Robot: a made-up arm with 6 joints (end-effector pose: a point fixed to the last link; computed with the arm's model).
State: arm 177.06 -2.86 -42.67 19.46 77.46 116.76
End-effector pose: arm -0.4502 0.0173 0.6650 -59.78 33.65 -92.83
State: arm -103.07 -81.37 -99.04 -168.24 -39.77 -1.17
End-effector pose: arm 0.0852 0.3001 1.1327 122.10 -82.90 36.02
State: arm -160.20 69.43 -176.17 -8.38 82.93 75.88
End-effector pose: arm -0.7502 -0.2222 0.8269 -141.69 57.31 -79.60
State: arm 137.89 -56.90 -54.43 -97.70 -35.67 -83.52
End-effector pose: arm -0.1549 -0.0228 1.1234 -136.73 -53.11 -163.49
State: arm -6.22 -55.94 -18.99 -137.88 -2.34 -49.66
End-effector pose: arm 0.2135 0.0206 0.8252 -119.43 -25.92 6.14
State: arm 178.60 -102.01 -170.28 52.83 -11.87 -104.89
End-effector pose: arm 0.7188 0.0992 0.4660 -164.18 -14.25 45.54
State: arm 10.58 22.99 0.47 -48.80 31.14 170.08
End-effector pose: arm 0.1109 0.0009 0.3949 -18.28 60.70 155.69
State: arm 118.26 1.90 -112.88 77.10 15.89 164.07
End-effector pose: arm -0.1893 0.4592 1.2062 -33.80 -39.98 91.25
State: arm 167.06 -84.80 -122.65 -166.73 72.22 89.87
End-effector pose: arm 0.6096 -0.1366 1.0296 171.10 7.03 44.23
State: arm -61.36 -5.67 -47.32 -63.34 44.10 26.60
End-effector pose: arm 0.1527 -0.4788 0.7750 -43.97 33.53 -175.33
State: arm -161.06 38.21 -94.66 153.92 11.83 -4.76
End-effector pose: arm -0.6753 -0.2455 0.6211 -137.66 -14.20 -131.18
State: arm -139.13 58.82 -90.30 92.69 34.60 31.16
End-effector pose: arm -0.5170 -0.4189 0.3697 -120.11 1.55 -72.87
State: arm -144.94 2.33 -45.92 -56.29 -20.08 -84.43
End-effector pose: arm -0.4506 -0.3473 0.7768 -68.05 -0.72 -154.59
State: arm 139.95 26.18 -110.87 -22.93 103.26 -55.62
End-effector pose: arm -0.4550 0.4876 0.8877 -109.80 16.97 17.97
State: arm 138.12 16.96 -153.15 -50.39 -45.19 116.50
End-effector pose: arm -0.3002 0.1681 1.3036 74.85 -11.29 -149.04
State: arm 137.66 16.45 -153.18 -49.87 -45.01 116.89
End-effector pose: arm -0.2934 0.1661 1.3070 74.79 -11.85 -148.89
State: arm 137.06 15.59 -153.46 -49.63 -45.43 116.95
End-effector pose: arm -0.2817 0.1601 1.3118 73.42 -12.17 -148.76
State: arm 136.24 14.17 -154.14 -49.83 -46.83 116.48
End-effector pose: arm -0.2623 0.1473 1.3185 69.94 -12.09 -148.68
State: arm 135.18 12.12 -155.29 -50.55 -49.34 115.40
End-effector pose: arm -0.2348 0.1262 1.3260 64.06 -11.50 -148.79
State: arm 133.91 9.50 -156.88 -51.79 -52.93 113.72
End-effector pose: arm -0.2005 0.0971 1.3325 55.95 -10.40 -149.28
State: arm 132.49 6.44 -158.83 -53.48 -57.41 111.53
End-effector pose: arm -0.1622 0.0612 1.3356 46.08 -8.94 -150.35
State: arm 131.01 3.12 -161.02 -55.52 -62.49 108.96
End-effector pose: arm -0.1230 0.0209 1.3341 35.07 -7.36 -152.09
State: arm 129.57 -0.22 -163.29 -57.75 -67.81 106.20
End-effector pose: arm -0.0861 -0.0203 1.3275 23.72 -5.94 -154.41
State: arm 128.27 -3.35 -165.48 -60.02 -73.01 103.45
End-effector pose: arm -0.0541 -0.0590 1.3170 12.82 -4.85 -157.04
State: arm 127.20 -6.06 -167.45 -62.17 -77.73 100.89
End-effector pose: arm -0.0281 -0.0922 1.3046 3.10 -4.18 -159.67
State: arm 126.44 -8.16 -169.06 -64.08 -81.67 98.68
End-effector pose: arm -0.0090 -0.1176 1.2929 -4.82 -3.85 -161.97
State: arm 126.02 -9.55 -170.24 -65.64 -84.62 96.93
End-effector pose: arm 0.0035 -0.1343 1.2837 -10.58 -3.74 -163.72
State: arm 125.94 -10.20 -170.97 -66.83 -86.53 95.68
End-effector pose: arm 0.0097 -0.1421 1.2783 -14.10 -3.72 -164.87
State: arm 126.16 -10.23 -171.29 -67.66 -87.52 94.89
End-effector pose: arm 0.0110 -0.1427 1.2764 -15.68 -3.71 -165.44
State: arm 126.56 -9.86 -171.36 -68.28 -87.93 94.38
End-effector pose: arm 0.0091 -0.1387 1.2768 -16.05 -3.67 -165.66
